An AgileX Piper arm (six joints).
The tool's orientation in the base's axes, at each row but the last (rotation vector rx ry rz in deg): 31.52, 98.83, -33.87; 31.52, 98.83, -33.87; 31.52, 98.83, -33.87; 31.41, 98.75, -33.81; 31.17, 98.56, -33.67; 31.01, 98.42, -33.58; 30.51, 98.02, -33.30; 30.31, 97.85, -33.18; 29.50, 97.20, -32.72; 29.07, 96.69, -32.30
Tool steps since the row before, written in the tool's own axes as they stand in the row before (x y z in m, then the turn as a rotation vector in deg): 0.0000, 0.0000, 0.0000, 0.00, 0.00, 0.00; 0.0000, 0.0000, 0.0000, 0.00, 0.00, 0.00; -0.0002, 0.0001, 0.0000, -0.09, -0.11, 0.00; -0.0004, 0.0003, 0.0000, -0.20, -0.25, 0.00; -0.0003, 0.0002, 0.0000, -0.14, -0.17, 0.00; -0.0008, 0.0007, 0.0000, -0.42, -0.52, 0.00; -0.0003, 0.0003, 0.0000, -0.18, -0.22, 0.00; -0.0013, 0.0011, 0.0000, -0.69, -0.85, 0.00; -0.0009, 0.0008, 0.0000, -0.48, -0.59, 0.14; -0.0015, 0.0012, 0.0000, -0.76, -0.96, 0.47
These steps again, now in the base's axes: 0.0000, 0.0000, 0.0000, 0.00, 0.00, 0.00; 0.0000, 0.0000, 0.0000, 0.00, 0.00, 0.00; 0.0001, 0.0001, 0.0002, -0.05, -0.09, 0.10; 0.0003, 0.0002, 0.0004, -0.12, -0.20, 0.22; 0.0002, 0.0001, 0.0003, -0.08, -0.14, 0.15; 0.0006, 0.0005, 0.0007, -0.24, -0.42, 0.46; 0.0002, 0.0002, 0.0003, -0.10, -0.18, 0.20; 0.0010, 0.0008, 0.0012, -0.39, -0.68, 0.76; 0.0007, 0.0006, 0.0008, -0.17, -0.56, 0.50; 0.0010, 0.0009, 0.0014, -0.09, -1.06, 0.76
